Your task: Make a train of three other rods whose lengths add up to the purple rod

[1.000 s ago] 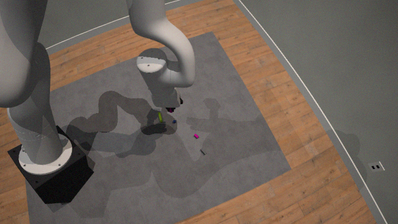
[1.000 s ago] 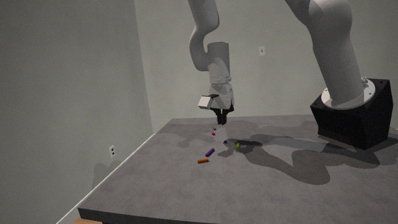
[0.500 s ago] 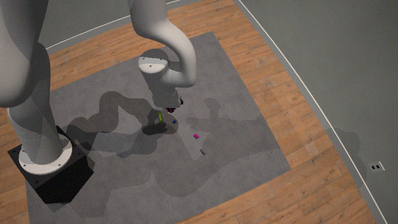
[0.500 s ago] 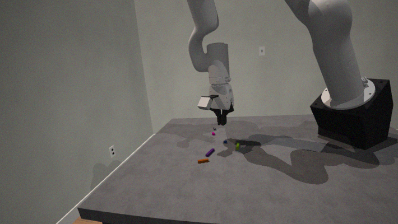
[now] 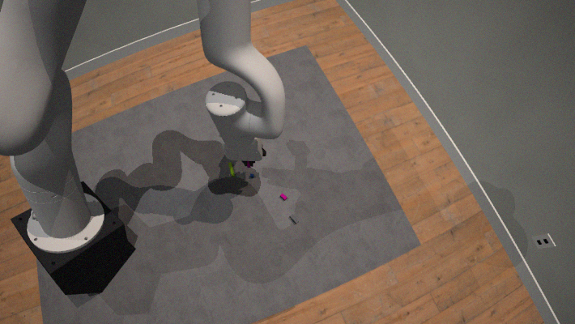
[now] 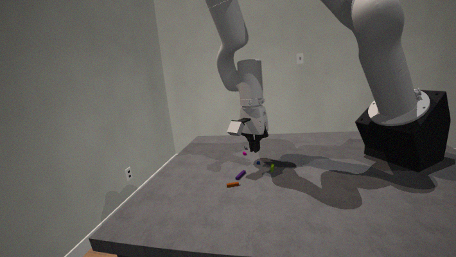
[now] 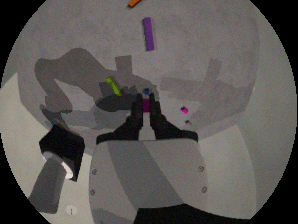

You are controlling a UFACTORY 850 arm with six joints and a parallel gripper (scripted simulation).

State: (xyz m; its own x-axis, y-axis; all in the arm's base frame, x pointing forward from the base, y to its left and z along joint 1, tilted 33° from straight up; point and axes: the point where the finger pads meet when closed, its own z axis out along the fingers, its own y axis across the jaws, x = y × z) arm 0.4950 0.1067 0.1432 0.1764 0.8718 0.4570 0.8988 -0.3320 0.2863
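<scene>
Right now the blue rod is 8 cm below my hand and 2 cm to the right of it. Round my hand: lime rod 8 cm below, 7 cm behind, 1 cm to the left; then purple rod 9 cm to the left, 8 cm below, 3 cm ahead; then orange rod 16 cm to the left, 8 cm below, 3 cm ahead.
</scene>
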